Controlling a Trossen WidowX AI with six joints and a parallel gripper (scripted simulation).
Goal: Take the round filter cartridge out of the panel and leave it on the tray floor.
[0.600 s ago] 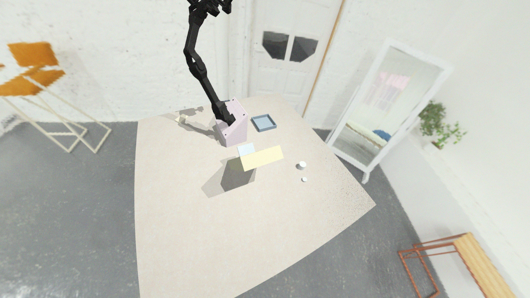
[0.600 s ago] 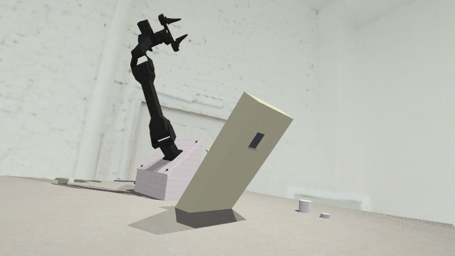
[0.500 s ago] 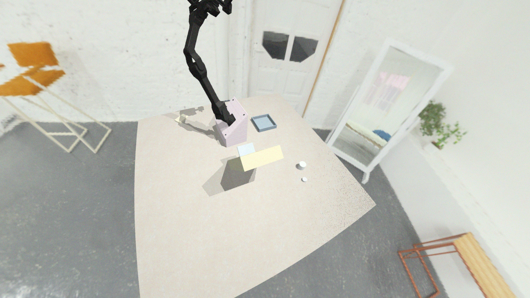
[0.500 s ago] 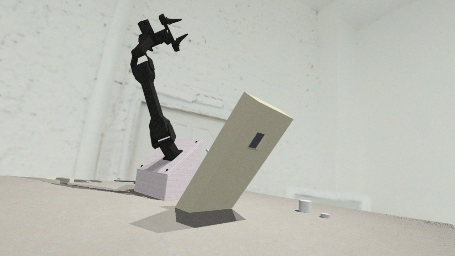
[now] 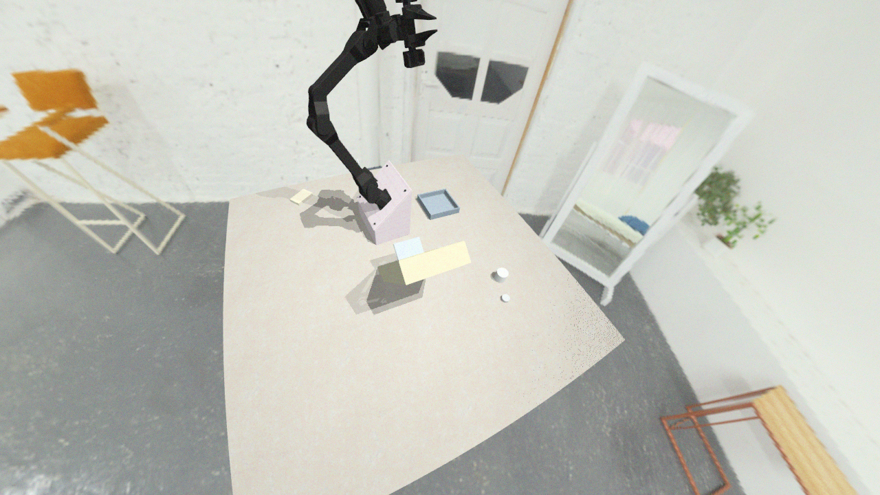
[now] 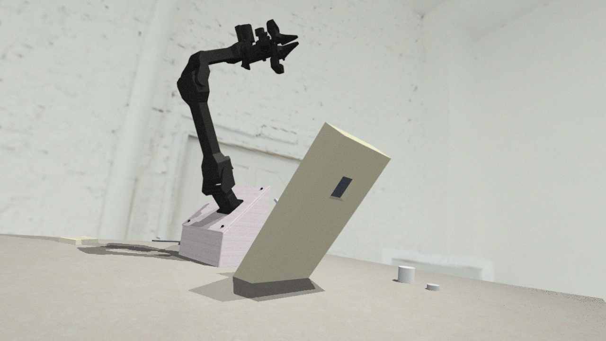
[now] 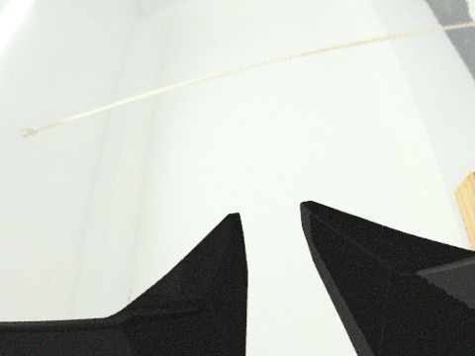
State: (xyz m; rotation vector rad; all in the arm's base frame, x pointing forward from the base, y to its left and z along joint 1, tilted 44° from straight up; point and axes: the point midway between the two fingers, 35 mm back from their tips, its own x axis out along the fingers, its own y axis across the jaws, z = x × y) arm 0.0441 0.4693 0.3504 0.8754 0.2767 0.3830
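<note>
Right now the white filter cartridge is 27 cm ahead of my gripper tip, 12 cm to the right of it and 51 cm below it. Also, from my gripper tip: cream pad (43 cm behind, 41 cm to the right, 74 cm below); then blue tray (14 cm behind, 18 cm to the left, 73 cm below); then cream service panel (23 cm ahead, 12 cm to the right, 58 cm below).
</note>
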